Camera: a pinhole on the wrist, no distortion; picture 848 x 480 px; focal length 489.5 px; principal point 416.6 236.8 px. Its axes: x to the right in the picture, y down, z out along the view. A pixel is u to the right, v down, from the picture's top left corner.
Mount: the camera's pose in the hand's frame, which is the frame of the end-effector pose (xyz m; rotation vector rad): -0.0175 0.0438 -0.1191 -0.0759 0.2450 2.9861
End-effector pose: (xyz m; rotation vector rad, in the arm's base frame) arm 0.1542 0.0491 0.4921 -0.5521 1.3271 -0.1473
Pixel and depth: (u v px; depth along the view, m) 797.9 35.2 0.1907
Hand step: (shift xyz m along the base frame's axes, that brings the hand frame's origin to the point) -0.0315 0.2285 0.0671
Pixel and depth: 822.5 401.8 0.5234
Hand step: 0.2474 0.3354 0.4770
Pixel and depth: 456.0 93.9 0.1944
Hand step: 0.0235 0.1470 -0.0250
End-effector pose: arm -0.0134 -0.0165 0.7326 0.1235 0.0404 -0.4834
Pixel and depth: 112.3 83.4 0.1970
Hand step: 0.1494 0.0473 0.0781
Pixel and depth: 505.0 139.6 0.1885
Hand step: 0.0080 0.1190 0.0744
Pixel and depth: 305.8 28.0 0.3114
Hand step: 0.1548 0.1396 0.1890
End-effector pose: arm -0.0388 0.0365 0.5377 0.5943 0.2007 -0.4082
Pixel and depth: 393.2 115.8 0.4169
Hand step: 0.1099 -0.0023 0.3299
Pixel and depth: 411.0 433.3 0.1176
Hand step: -0.0174 0.0190 0.0203
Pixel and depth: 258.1 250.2 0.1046
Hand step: 0.0324 0.0445 0.0125
